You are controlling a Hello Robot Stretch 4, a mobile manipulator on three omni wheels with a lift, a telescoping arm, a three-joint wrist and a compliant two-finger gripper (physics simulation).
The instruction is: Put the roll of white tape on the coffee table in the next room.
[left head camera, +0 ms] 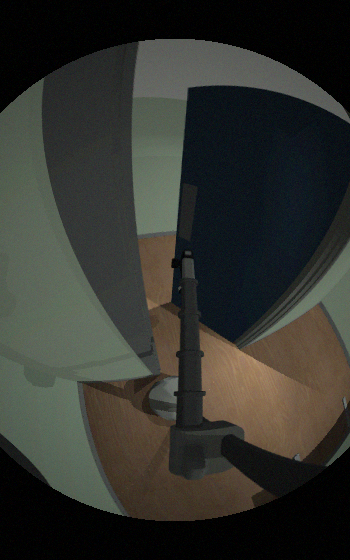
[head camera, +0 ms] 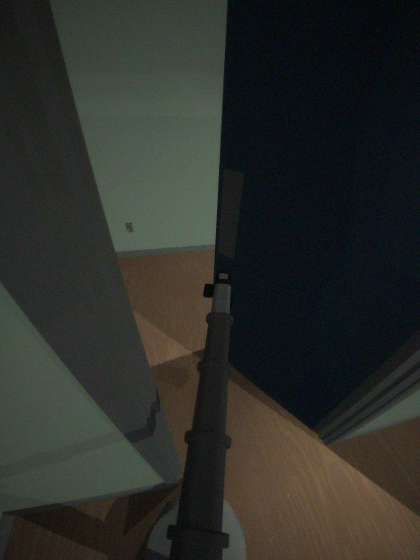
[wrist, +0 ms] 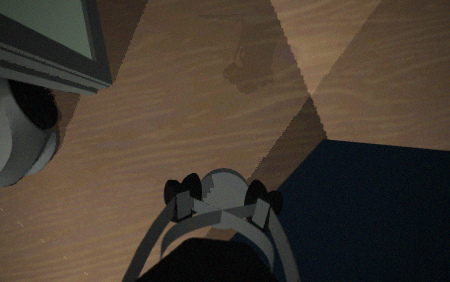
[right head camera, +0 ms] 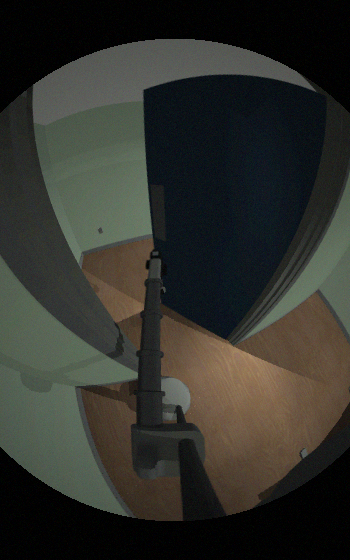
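Pixels of known places: gripper, fingertip midpoint: (left head camera: 180, 289) (wrist: 223, 192) (right head camera: 161, 290); robot's base, origin of the base link: (left head camera: 172, 396) (right head camera: 166, 397).
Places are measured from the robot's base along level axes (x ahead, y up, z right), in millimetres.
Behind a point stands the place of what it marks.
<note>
The roll of white tape (wrist: 226, 189) {x 776, y 653, z -5 mm} shows in the wrist view as a pale round disc between the two dark fingertips. My gripper (wrist: 223, 192) {x 774, y 633, z 2 mm} is shut on it and holds it above the wooden floor. In the head views the gripper is mostly hidden at the end of the arm, and the tape cannot be made out there. The coffee table does not show in these views.
A dark blue door (head camera: 320, 200) {x 824, y 1294, z 290 mm} (left head camera: 260, 200) {x 788, y 1357, z 338 mm} (right head camera: 225, 200) {x 784, y 1302, z 344 mm} (wrist: 365, 210) {x 1000, y 457, z 48 mm} stands open right of the arm. A grey door frame (head camera: 75, 280) {x 226, y 1405, z -127 mm} (left head camera: 95, 200) {x 219, y 1481, z -144 mm} rises close on the left. A pale green wall (head camera: 155, 175) {x 2381, y 926, z -787 mm} with an outlet stands beyond the doorway. Part of my base (wrist: 20, 140) {x 199, y 164, z 30 mm} is near the frame's foot.
</note>
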